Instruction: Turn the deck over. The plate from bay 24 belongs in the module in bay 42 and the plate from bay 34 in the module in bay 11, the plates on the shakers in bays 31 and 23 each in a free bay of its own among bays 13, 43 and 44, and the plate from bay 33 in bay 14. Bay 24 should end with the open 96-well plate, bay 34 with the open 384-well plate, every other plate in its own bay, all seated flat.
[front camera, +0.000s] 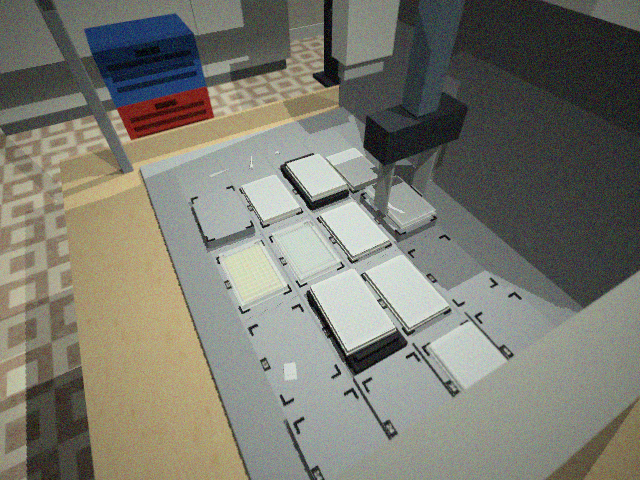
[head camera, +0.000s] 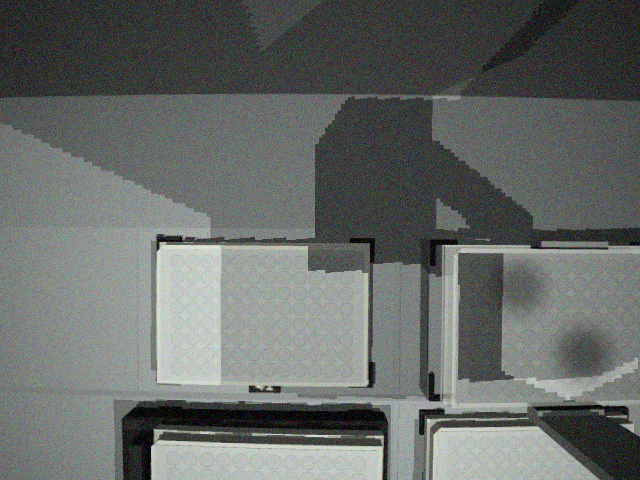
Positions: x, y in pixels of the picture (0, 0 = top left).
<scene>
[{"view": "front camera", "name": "my gripper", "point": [398, 200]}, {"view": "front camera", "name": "yellow 96-well plate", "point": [253, 276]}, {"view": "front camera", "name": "384-well plate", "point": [308, 255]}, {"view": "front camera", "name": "white plate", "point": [411, 299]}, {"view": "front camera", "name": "white plate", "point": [271, 201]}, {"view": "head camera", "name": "my gripper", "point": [561, 325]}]
</scene>
